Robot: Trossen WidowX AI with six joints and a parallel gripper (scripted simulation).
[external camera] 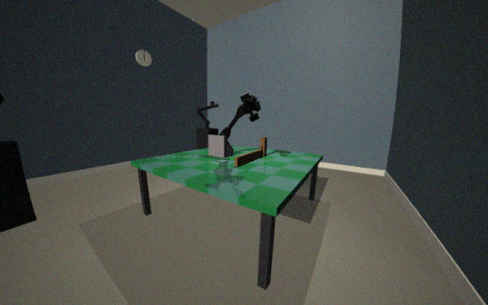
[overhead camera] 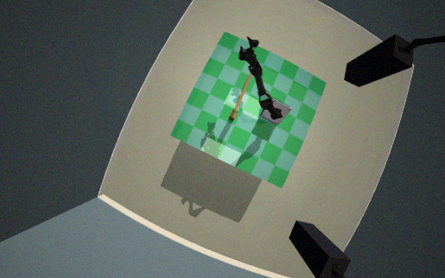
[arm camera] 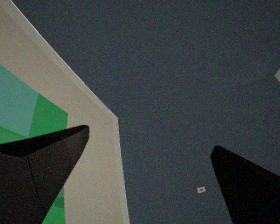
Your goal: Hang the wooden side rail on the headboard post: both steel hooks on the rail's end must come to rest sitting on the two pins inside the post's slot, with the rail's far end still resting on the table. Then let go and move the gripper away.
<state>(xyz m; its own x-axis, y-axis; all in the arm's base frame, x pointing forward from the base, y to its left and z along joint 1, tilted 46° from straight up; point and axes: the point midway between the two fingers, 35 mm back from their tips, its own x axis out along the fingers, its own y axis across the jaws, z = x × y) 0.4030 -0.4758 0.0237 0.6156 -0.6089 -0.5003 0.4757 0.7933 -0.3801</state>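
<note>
My gripper tip is 51 cm to the right of the headboard post, 34 cm above it and 10 cm past it.
</note>
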